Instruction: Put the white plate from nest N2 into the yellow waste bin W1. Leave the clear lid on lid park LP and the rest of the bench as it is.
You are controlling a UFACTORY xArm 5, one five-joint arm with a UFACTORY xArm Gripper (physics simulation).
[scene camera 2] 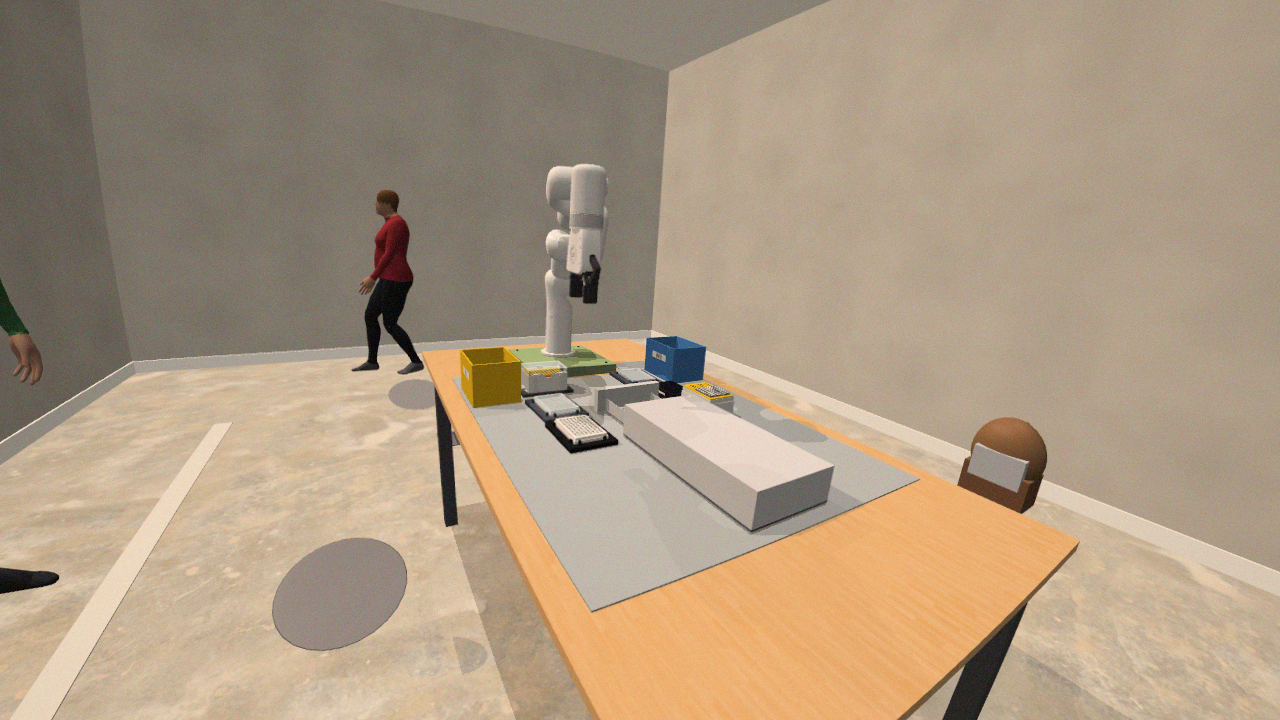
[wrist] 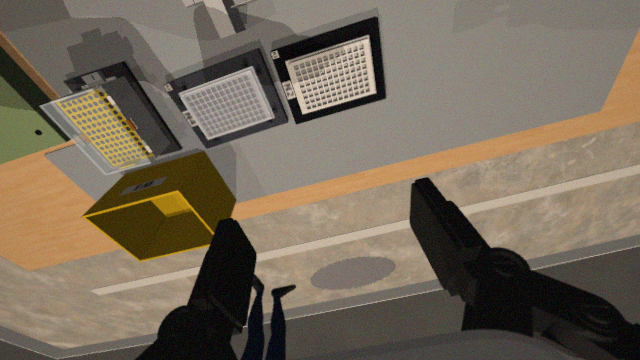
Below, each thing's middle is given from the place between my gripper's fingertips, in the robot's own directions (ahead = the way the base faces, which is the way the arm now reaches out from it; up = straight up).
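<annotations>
There is the yellow-topped rack (scene camera 2: 712,394), and counted from my hand it sits 4 cm ahead, 37 cm to the left and 28 cm below.
</annotations>
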